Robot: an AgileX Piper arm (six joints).
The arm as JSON. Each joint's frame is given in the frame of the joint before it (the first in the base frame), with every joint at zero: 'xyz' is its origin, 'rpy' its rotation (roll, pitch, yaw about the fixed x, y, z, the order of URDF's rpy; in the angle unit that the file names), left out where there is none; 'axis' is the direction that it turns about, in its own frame. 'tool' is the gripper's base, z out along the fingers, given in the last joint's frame.
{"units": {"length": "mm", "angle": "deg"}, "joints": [
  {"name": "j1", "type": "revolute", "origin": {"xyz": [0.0, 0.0, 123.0]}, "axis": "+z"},
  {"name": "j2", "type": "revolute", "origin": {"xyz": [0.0, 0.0, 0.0]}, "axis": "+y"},
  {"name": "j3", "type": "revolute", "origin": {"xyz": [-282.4, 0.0, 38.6]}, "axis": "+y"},
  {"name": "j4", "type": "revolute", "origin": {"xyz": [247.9, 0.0, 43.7]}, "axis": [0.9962, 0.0, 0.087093]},
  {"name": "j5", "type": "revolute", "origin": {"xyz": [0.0, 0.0, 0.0]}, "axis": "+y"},
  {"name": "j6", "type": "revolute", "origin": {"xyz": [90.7, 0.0, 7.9]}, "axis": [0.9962, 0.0, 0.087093]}
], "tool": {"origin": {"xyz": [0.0, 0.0, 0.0], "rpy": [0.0, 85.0, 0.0]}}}
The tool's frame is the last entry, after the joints.
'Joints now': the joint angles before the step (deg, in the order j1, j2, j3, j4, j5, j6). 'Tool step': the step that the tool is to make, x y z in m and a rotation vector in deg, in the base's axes. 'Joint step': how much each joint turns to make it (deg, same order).
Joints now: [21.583, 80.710, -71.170, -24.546, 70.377, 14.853]
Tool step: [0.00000, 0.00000, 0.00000, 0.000, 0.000, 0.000]
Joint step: [0.000, 0.000, 0.000, 0.000, 0.000, 0.000]
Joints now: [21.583, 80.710, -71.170, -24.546, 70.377, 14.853]
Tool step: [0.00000, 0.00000, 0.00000, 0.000, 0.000, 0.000]
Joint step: [0.000, 0.000, 0.000, 0.000, 0.000, 0.000]
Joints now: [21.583, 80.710, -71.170, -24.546, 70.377, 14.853]
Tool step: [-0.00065, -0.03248, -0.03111, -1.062, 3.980, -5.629]
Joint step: [-6.793, 0.000, 6.706, 0.071, -2.851, 0.001]
